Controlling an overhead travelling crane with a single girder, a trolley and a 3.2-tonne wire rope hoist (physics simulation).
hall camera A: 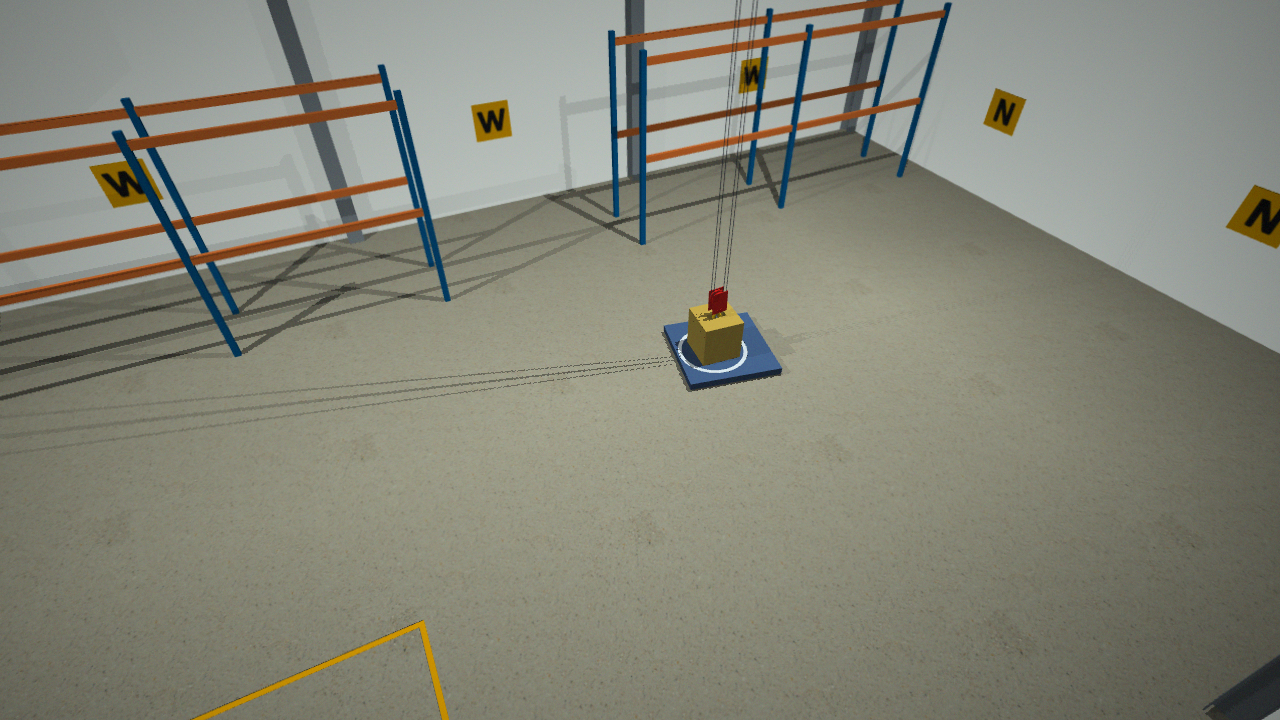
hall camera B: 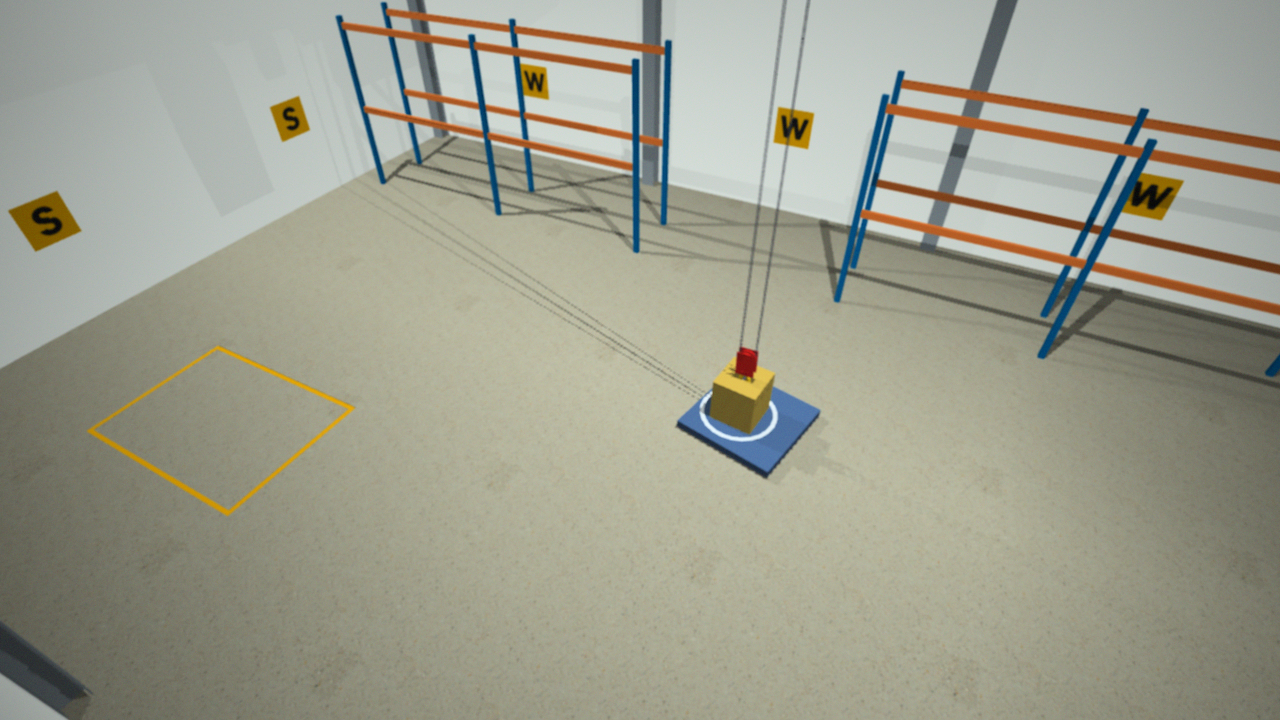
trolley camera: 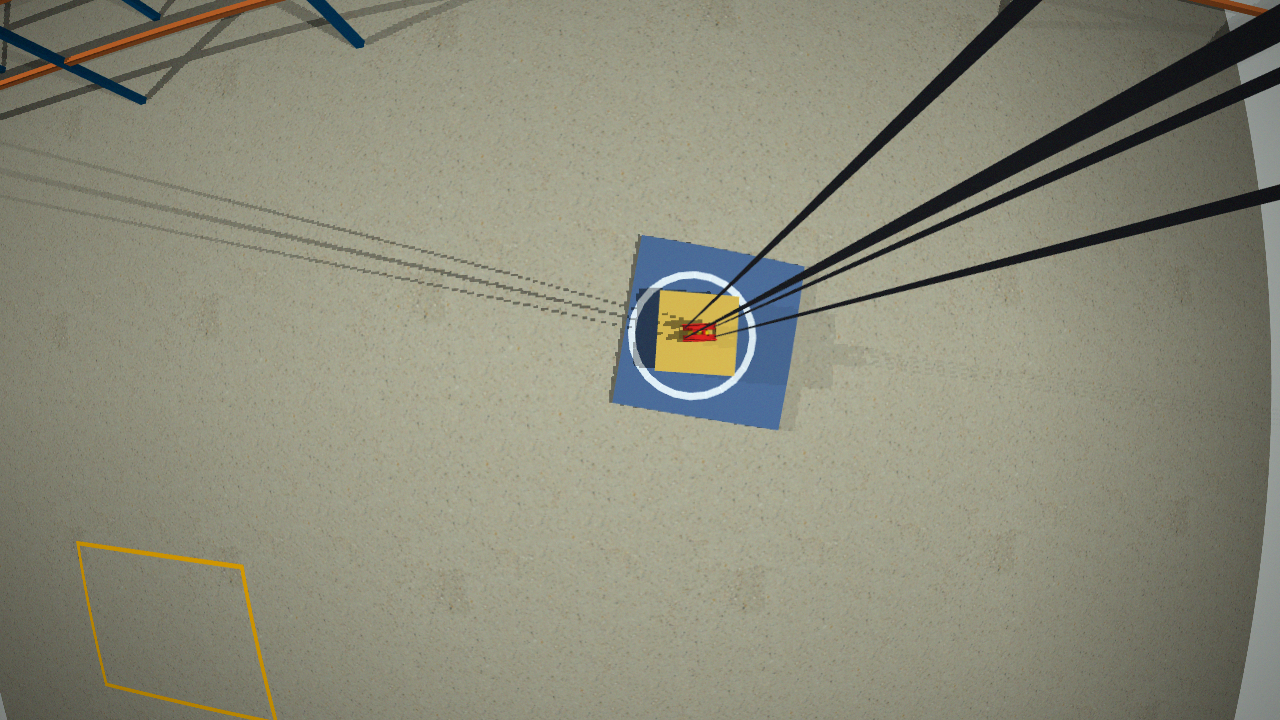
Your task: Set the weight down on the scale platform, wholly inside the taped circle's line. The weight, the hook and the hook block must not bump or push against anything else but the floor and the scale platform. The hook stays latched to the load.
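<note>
The yellow weight (hall camera A: pixel 718 345) (hall camera B: pixel 739 408) (trolley camera: pixel 693 360) stands upright on the blue scale platform (hall camera A: pixel 763 360) (hall camera B: pixel 794 414) (trolley camera: pixel 774 367). Its visible lower edges lie inside the white taped circle (hall camera A: pixel 716 370) (hall camera B: pixel 740 438) (trolley camera: pixel 691 395); the far base edges are hidden. In the trolley view its top's upper right corner overlaps the line. The red hook block (hall camera A: pixel 717 299) (hall camera B: pixel 747 361) (trolley camera: pixel 705 332) is close above the weight's top, upright. My hook (hall camera A: pixel 716 311) (hall camera B: pixel 744 376) is at the weight's top centre, shut on the weight; its latch is too small to see.
Blue and orange racks (hall camera A: pixel 642 147) (hall camera B: pixel 636 156) stand along the W wall, apart from the platform. A yellow floor outline (hall camera A: pixel 308 669) (hall camera B: pixel 290 461) (trolley camera: pixel 161 553) lies away from the platform. Ropes (hall camera A: pixel 729 214) (hall camera B: pixel 769 214) rise from the block. Grey columns (hall camera A: pixel 313 120) (hall camera B: pixel 651 89) stand at the wall.
</note>
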